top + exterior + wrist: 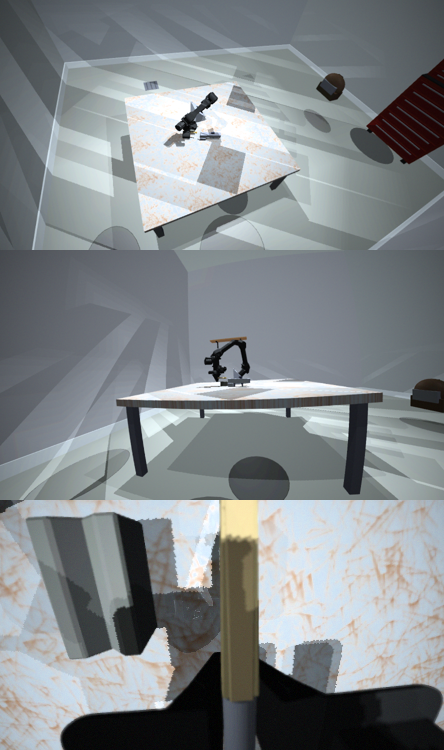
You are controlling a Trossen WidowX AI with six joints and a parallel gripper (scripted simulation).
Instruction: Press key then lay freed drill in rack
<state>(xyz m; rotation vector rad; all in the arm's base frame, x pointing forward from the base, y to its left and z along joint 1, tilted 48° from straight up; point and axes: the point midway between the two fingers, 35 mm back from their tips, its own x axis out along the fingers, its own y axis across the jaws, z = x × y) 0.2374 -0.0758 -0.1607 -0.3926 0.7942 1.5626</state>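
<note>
Right now the drill is 40 mm to the left of my gripper tip, 30 mm above it and 10 mm ahead of it. From my gripper tip the other things lie so: rack 60 mm behind, 50 mm to the left, 20 mm below; dark key 230 mm to the left, 50 mm ahead, 10 mm above.
</note>
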